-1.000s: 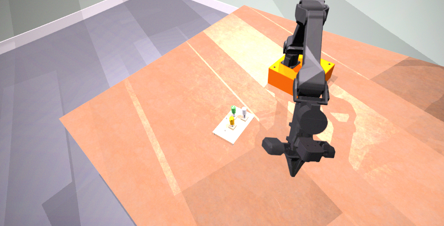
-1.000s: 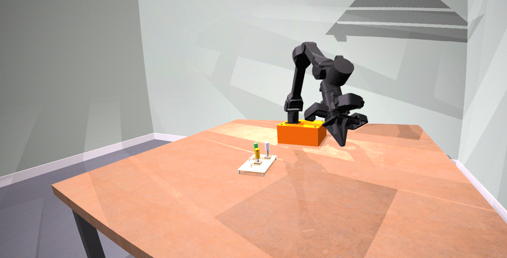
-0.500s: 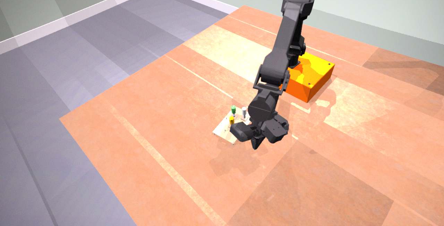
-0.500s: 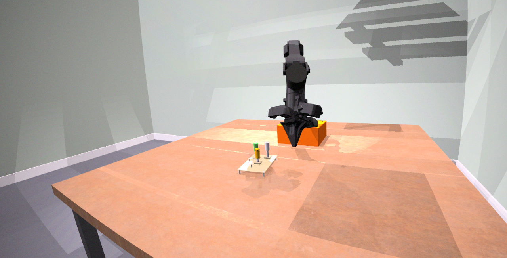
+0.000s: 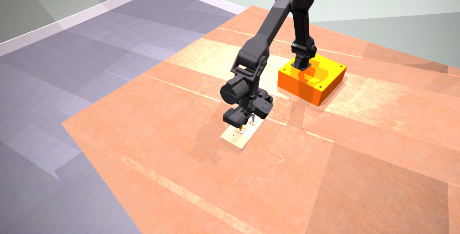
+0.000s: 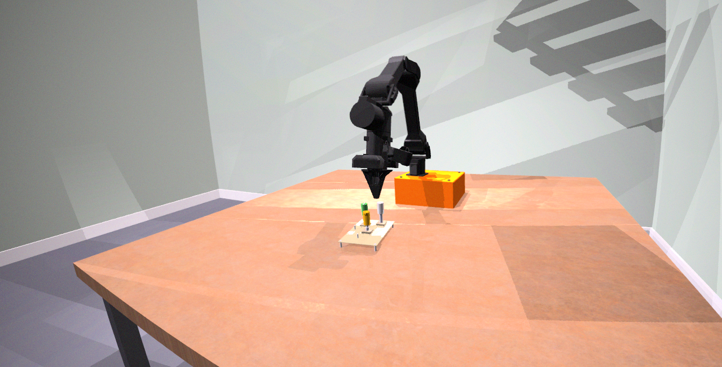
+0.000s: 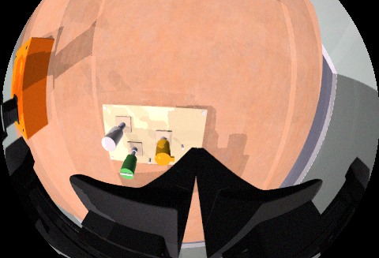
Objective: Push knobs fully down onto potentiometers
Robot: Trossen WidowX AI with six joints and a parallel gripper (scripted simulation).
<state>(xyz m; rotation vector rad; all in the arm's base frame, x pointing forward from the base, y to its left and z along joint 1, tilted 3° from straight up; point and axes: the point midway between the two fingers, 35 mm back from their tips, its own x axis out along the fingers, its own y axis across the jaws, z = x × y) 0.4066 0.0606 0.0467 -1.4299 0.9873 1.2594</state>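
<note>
Now: the green knob 7 cm to the right of my gripper tip, 6 cm behind it and 5 cm below it. From my gripper tip the other things lie so: yellow knob (6 cm below, 4 cm to the right, 2 cm behind).
</note>
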